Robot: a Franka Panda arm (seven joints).
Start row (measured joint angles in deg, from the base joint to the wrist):
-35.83, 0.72, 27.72, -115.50, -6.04, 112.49, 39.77
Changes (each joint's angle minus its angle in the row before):
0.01, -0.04, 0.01, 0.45, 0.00, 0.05, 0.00
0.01, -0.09, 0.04, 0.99, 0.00, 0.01, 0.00
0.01, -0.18, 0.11, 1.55, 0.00, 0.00, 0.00
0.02, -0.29, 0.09, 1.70, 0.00, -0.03, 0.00
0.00, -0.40, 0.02, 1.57, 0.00, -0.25, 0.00
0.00, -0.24, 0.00, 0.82, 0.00, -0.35, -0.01
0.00, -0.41, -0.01, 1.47, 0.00, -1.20, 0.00
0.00, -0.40, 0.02, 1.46, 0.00, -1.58, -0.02
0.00, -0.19, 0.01, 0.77, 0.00, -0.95, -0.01
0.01, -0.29, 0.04, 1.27, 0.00, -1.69, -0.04
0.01, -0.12, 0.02, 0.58, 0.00, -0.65, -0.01
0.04, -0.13, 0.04, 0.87, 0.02, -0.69, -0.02
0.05, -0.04, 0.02, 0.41, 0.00, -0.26, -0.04
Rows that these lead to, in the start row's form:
-35.82, 0.68, 27.73, -115.05, -6.04, 112.54, 39.77
-35.81, 0.59, 27.77, -114.06, -6.04, 112.55, 39.77
-35.80, 0.41, 27.88, -112.51, -6.04, 112.55, 39.77
-35.78, 0.12, 27.97, -110.81, -6.04, 112.52, 39.77
-35.78, -0.28, 27.99, -109.24, -6.04, 112.27, 39.77
-35.78, -0.52, 27.99, -108.42, -6.04, 111.92, 39.76
-35.78, -0.93, 27.98, -106.95, -6.04, 110.72, 39.76
-35.78, -1.33, 28.00, -105.49, -6.04, 109.14, 39.74
-35.78, -1.52, 28.01, -104.72, -6.04, 108.19, 39.73
-35.77, -1.81, 28.05, -103.45, -6.04, 106.50, 39.69
-35.76, -1.93, 28.07, -102.87, -6.04, 105.85, 39.68
-35.72, -2.06, 28.11, -102.00, -6.02, 105.16, 39.66
-35.67, -2.10, 28.13, -101.59, -6.02, 104.90, 39.62

